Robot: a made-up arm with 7 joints. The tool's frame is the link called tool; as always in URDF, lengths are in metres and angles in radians.
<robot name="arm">
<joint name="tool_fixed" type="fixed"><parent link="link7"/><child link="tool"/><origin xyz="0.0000 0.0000 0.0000" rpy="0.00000 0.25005 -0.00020"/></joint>
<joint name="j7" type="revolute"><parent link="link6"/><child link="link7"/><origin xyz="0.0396 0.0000 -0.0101"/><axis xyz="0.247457 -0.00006 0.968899"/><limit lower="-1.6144" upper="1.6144"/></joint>
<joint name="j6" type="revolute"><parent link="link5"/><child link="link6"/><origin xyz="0.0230 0.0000 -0.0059"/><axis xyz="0.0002 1 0.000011"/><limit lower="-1.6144" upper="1.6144"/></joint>
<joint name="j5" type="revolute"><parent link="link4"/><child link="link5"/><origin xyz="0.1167 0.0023 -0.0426"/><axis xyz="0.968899 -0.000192 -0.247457"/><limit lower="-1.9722" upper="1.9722"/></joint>
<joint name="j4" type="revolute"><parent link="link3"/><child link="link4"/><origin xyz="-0.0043 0.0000 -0.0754"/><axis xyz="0.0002 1 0.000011"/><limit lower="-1.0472" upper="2.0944"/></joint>
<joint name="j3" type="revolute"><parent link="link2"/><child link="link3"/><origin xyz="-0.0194 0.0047 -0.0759"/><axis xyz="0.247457 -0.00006 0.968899"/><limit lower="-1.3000" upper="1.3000"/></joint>
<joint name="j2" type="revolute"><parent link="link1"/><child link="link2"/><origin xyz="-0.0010 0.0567 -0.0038"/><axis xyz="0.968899 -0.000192 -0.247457"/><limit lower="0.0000" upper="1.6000"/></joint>
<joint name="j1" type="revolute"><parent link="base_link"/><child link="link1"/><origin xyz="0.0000 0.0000 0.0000"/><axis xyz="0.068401 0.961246 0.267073"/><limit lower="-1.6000" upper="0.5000"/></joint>
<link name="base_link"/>
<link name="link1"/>
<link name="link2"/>
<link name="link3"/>
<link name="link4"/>
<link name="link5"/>
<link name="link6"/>
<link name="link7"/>
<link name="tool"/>
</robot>
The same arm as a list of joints. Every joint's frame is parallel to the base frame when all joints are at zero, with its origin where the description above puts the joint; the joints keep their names.
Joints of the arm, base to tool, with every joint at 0 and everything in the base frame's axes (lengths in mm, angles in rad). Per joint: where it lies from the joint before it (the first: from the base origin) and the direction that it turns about. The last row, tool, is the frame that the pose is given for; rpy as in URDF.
j1: origin 0.0 0.0 0.0 axis 0.068403 0.961235 0.26711
j2: origin -1.0 56.7 -3.8 axis 0.968889 -0.0002 -0.247497
j3: origin -19.4 4.7 -75.9 axis 0.247497 -0.0001 0.968889
j4: origin -4.3 0.0 -75.4 axis 0.0002 1 0
j5: origin 116.7 2.3 -42.6 axis 0.968889 -0.0002 -0.247497
j6: origin 23.0 0.0 -5.9 axis 0.0002 1 0
j7: origin 39.6 0.0 -10.1 axis 0.247497 -0.0001 0.968889
tool: origin 0.0 0.0 0.0 rpy 0.0000 0.2500 -0.0002
Joint limits (rad, base to tool): -1.6000..0.5000 0.0000..1.6000 -1.3000..1.3000 -1.0472..2.0944 -1.9722..1.9722 -1.6144..1.6144 -1.6144..1.6144

